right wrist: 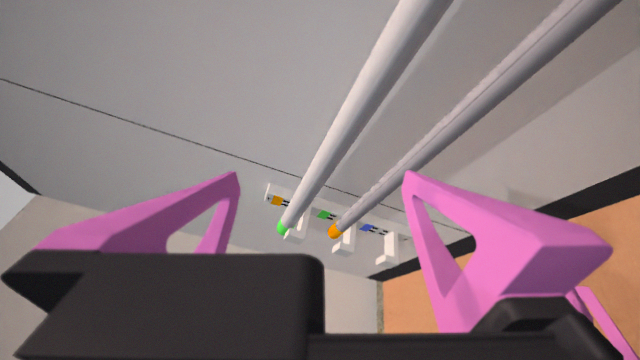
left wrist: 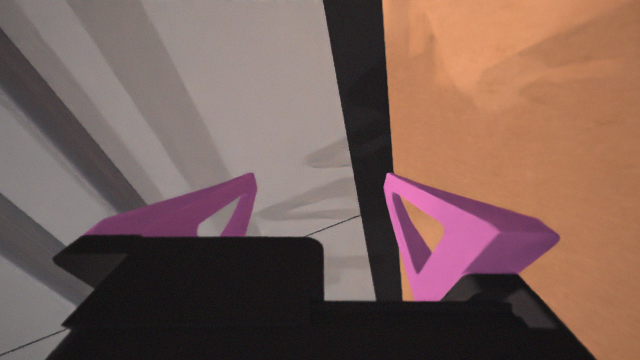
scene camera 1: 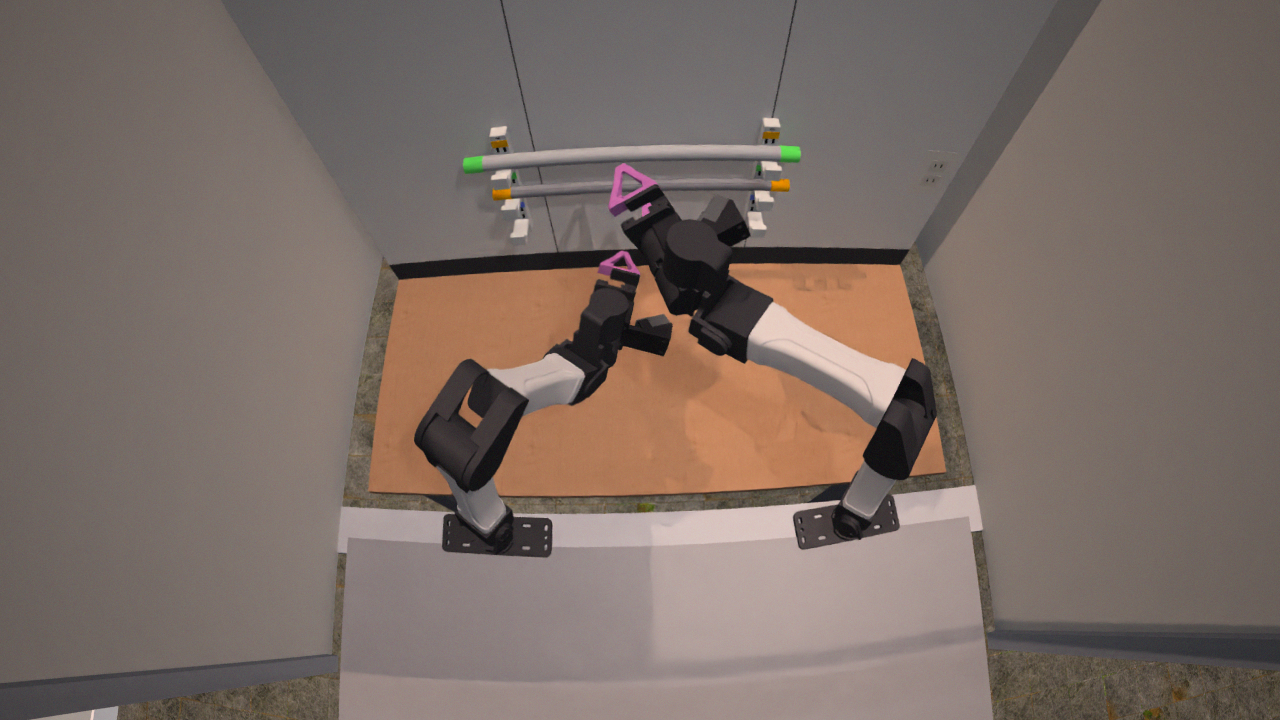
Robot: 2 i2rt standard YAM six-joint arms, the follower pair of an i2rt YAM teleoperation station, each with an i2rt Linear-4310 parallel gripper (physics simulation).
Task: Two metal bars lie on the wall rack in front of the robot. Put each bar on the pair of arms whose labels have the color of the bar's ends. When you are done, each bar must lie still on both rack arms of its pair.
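Pixels of known places: left gripper, fingertip midpoint: (left wrist: 320, 180) (scene camera 1: 619, 272); right gripper, fingertip midpoint: (right wrist: 320, 180) (scene camera 1: 633, 183); left arm's base at its link origin: (scene camera 1: 496, 535); right arm's base at its link origin: (scene camera 1: 846, 522).
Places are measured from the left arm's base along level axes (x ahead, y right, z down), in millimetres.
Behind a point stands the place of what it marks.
The thick bar with green ends (scene camera 1: 626, 154) @(x 500, y 242, z -381 mm) (right wrist: 370, 95) @(x 497, y 273, z -374 mm) lies on the top arms of the wall rack (scene camera 1: 499, 133) @(x 521, y 54, z -419 mm) (right wrist: 270, 192) @(x 521, y 63, z -414 mm), just below the orange labels. The thinner bar with orange ends (scene camera 1: 572, 188) @(x 503, y 153, z -302 mm) (right wrist: 477, 107) @(x 504, y 294, z -299 mm) lies on the middle arms, just below the green labels. The lowest arms (scene camera 1: 519, 232) @(x 488, y 50, z -210 mm) (right wrist: 387, 260) @(x 468, y 64, z -222 mm), below the blue labels, hold no bar. My right gripper (scene camera 1: 637, 192) @(x 428, y 254, z -394 mm) (right wrist: 320, 180) @(x 428, y 254, z -394 mm) is open and empty in front of the bars near their middle. My left gripper (scene camera 1: 619, 266) @(x 449, y 221, z -132 mm) (left wrist: 320, 180) @(x 449, y 221, z -132 mm) is open and empty, lower, below the bars.
A black baseboard (scene camera 1: 447, 265) @(x 533, y -141, z -52 mm) (left wrist: 367, 150) @(x 540, y 193, z -48 mm) runs along the wall's foot above the orange-brown floor mat (scene camera 1: 429, 340) @(x 381, y -170, z -12 mm) (left wrist: 525, 150) @(x 406, y 216, z -12 mm). Side walls stand at both sides. The two grippers are close together; a left finger shows at the right wrist view's lower right. A wall outlet (scene camera 1: 937, 166) @(x 552, y 783, z -332 mm) is at the right.
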